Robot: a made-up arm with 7 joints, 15 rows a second.
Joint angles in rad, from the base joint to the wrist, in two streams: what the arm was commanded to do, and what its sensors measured. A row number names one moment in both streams.
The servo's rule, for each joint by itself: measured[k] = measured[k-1] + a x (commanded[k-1-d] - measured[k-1]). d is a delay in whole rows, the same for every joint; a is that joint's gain. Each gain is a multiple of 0.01, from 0.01 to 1. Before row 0 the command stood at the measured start. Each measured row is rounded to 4 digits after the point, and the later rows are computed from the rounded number. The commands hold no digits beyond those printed.
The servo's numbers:
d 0
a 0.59 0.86 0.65 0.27 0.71 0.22 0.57
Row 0, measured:
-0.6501 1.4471 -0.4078 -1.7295 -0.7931 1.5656 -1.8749
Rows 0 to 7, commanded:
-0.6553 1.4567 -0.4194 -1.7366 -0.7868 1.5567 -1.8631
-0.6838 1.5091 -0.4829 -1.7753 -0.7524 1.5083 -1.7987
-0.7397 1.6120 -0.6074 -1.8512 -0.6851 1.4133 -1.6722
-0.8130 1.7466 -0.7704 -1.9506 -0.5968 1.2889 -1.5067
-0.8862 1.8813 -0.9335 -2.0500 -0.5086 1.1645 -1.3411
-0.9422 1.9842 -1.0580 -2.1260 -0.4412 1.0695 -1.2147
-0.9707 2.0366 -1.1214 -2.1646 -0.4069 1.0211 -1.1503
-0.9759 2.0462 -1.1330 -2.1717 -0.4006 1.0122 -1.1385
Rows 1 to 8, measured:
-0.6532 1.4554 -0.4153 -1.7314 -0.7886 1.5636 -1.8682
-0.6713 1.5016 -0.4592 -1.7433 -0.7629 1.5514 -1.8286
-0.7117 1.5965 -0.5555 -1.7724 -0.7077 1.5210 -1.7395
-0.7715 1.7256 -0.6952 -1.8205 -0.6290 1.4699 -1.6068
-0.8392 1.8595 -0.8501 -1.8825 -0.5435 1.4027 -1.4554
-0.9000 1.9667 -0.9852 -1.9482 -0.4709 1.3294 -1.3182
-0.9417 2.0268 -1.0737 -2.0066 -0.4255 1.2616 -1.2225
-0.9619 2.0435 -1.1122 -2.0512 -0.4078 1.2067 -1.1746

